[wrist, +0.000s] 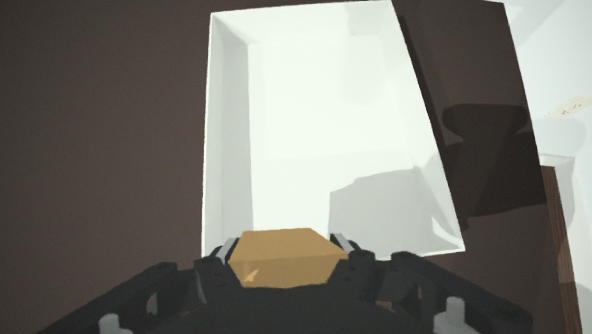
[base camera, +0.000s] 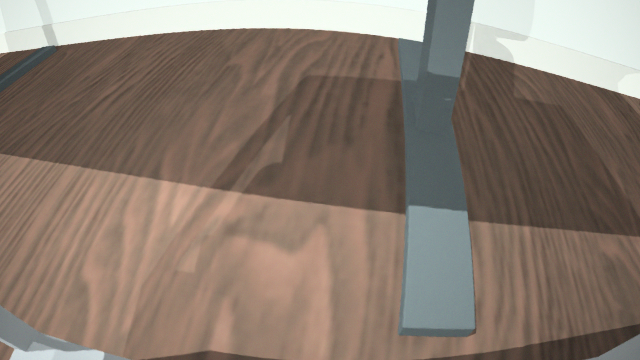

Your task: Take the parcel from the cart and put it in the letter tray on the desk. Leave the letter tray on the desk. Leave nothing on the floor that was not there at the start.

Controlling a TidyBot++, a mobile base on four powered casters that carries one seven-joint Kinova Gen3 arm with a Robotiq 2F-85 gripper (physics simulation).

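Places are measured from the arm's base along level axes (x back, y left, z down), in centimetres.
Where they show: gripper, fingertip midpoint: (wrist: 285, 250).
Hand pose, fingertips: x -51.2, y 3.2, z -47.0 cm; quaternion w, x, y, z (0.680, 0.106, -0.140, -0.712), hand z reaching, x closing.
After its pixels a point has its place.
The parcel (wrist: 287, 257) @(x -50.8, y 2.9, z -53.0 cm), a tan box, is held between the fingers of my gripper (wrist: 285, 250) @(x -51.2, y 3.2, z -47.0 cm), which is shut on it at the bottom of the wrist view. The white letter tray (wrist: 212, 130) @(x -65.0, y 12.8, z -36.8 cm) stands on the dark desk (wrist: 110, 125) @(x -68.3, y 30.0, z -32.3 cm). The parcel covers part of the tray's near edge in the wrist view; its height above the tray is hard to tell. No parcel shows inside the visible part of the tray. A shadow falls over the tray's near right corner. The cart does not show in either view.
In the base camera view a grey desk leg (base camera: 445, 60) @(x -53.6, y -15.5, z 24.4 cm) and its foot (base camera: 437, 270) stand on the wooden floor (base camera: 280, 250) @(x -34.0, y 4.7, z 39.7 cm). Another grey foot (base camera: 30, 65) @(x -93.6, y 100.8, z 38.3 cm) shows at the far left. The desk's right edge, the wall and an outlet (wrist: 569, 107) @(x -92.1, y -79.0, z -1.1 cm) lie right in the wrist view.
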